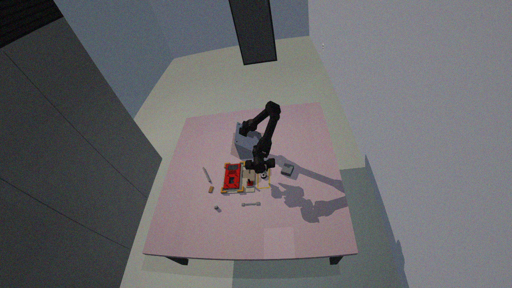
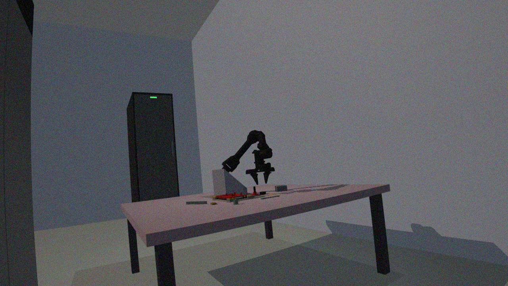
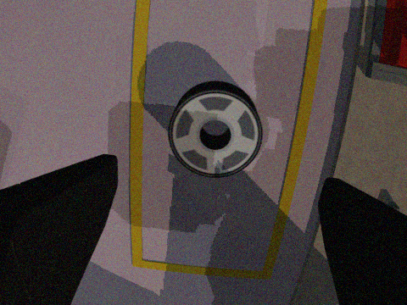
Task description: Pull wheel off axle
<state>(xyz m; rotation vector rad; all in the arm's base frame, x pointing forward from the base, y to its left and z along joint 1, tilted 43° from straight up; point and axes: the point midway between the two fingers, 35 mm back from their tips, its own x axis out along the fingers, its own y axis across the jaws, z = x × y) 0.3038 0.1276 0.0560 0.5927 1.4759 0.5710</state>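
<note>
Right now the wheel is 60 mm below my gripper tip. Round my gripper tip: bolt: 200 mm ahead, 80 mm to the right, 60 mm below; grey block: 170 mm to the left, 50 mm below, 30 mm behind; tan block: 370 mm to the right, 80 mm ahead, 60 mm below.
</note>
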